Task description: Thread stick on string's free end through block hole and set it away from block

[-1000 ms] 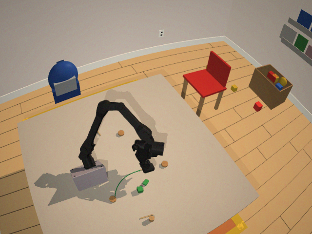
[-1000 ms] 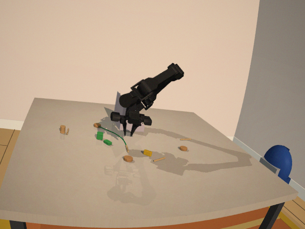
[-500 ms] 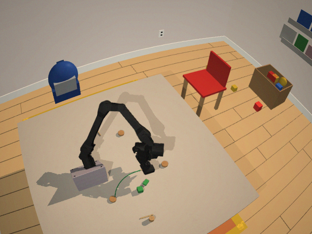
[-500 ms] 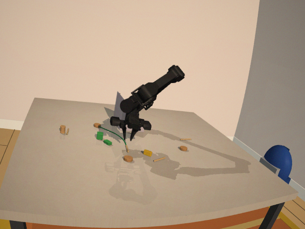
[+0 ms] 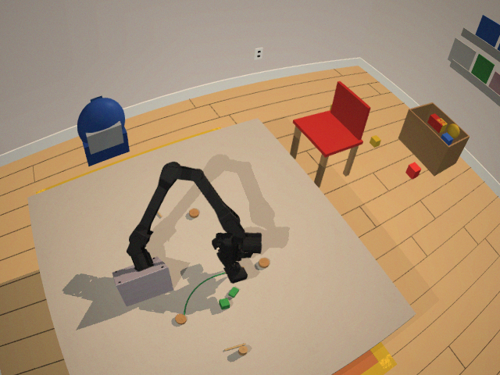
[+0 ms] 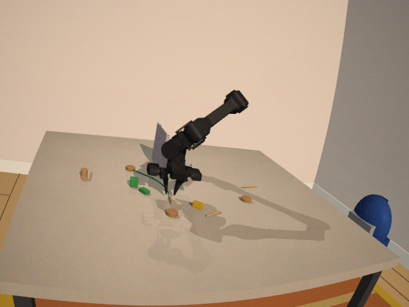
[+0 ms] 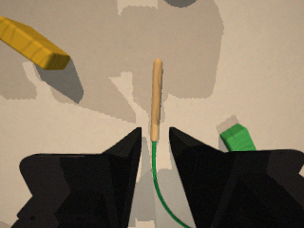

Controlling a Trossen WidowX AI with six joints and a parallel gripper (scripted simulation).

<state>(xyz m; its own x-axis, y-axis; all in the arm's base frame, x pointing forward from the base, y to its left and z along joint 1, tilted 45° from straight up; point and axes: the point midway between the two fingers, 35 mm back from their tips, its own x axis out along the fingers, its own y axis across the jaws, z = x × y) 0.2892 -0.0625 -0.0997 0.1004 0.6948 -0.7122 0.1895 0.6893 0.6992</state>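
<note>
My gripper tip is now 10 mm short of the thin wooden stick and 10 mm above it. Also, from my gripper tip: yellow block: 80 mm ahead, 70 mm to the left; round wooden button: 260 mm behind, 90 mm to the right; green block: 40 mm behind, 90 mm to the right.
</note>
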